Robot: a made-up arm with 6 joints.
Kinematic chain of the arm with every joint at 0, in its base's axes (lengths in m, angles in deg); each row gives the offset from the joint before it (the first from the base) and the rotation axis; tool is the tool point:
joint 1: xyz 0 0 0.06 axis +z
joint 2: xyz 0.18 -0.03 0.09 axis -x
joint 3: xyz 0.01 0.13 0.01 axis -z
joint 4: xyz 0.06 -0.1 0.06 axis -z
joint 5: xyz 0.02 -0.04 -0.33 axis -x
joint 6: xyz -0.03 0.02 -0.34 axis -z
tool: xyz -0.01 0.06 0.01
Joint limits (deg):
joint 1: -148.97..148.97
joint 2: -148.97..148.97
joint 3: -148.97..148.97
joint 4: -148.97..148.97
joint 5: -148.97..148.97
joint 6: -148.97..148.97
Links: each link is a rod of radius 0.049 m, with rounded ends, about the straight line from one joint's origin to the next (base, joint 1, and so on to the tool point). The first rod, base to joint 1, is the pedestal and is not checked.
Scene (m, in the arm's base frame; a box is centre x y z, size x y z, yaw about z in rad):
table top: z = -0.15
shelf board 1: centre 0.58 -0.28 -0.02 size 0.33 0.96 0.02 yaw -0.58
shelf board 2: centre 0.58 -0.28 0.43 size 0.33 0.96 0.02 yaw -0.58
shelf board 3: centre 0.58 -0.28 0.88 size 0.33 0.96 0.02 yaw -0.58
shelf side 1: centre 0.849 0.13 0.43 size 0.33 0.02 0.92 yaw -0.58
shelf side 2: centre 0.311 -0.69 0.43 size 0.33 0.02 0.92 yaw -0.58
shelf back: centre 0.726 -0.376 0.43 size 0.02 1 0.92 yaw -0.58
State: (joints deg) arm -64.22 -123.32 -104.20 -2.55 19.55 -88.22
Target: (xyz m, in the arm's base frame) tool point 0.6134 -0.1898 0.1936
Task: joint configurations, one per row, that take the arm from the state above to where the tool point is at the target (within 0.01 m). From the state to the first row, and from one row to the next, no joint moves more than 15 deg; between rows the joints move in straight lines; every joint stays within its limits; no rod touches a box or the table.
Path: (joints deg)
1: -67.12 -126.94 -104.15 -2.10 7.32 -86.13
2: -70.02 -130.56 -104.10 -1.66 -4.91 -84.03
3: -72.92 -134.18 -104.04 -1.21 -17.13 -81.94
4: -75.82 -137.81 -103.99 -0.77 -29.36 -79.85
5: -78.34 -124.83 -102.57 -1.97 -39.12 -78.08
6: -80.86 -111.85 -101.14 -3.16 -48.89 -76.30
7: -83.39 -98.87 -99.71 -4.36 -58.65 -74.53
8: -85.91 -85.89 -98.29 -5.55 -68.41 -72.76
9: -84.70 -85.13 -97.33 -4.05 -55.32 -75.03
10: -83.49 -84.38 -96.37 -2.55 -42.23 -77.30
11: -82.28 -83.63 -95.41 -1.04 -29.13 -79.57
12: -81.06 -82.88 -94.45 0.46 -16.04 -81.84
13: -79.85 -82.12 -93.48 1.96 -2.95 -84.12

